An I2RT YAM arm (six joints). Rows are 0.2 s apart.
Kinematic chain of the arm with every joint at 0, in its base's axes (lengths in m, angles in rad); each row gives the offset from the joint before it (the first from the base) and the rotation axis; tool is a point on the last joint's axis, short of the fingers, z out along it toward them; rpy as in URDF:
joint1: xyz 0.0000 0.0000 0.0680 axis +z
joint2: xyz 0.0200 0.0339 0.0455 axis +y
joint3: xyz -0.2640 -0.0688 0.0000 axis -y
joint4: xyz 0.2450 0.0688 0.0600 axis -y
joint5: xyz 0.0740 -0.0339 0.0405 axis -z
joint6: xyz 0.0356 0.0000 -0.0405 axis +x
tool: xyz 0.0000 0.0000 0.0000 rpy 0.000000 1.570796 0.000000
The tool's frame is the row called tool.
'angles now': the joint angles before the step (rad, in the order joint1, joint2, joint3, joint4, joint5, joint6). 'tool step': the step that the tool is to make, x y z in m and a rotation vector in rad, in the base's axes. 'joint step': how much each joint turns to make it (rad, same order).
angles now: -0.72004 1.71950 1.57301 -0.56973 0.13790 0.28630
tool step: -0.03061 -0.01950 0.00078 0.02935 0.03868 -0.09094
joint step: -0.09041 -0.01603 -0.00002 -0.06369 0.00420 -0.00382
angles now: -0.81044 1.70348 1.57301 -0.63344 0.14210 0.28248
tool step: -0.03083 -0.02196 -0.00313 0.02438 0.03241 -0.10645
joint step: -0.09728 0.00036 -0.00002 -0.03929 0.01259 0.00039
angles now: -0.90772 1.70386 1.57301 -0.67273 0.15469 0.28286
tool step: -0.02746 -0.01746 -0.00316 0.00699 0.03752 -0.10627
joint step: -0.08203 0.00344 -0.00114 -0.02289 0.03585 -0.00038
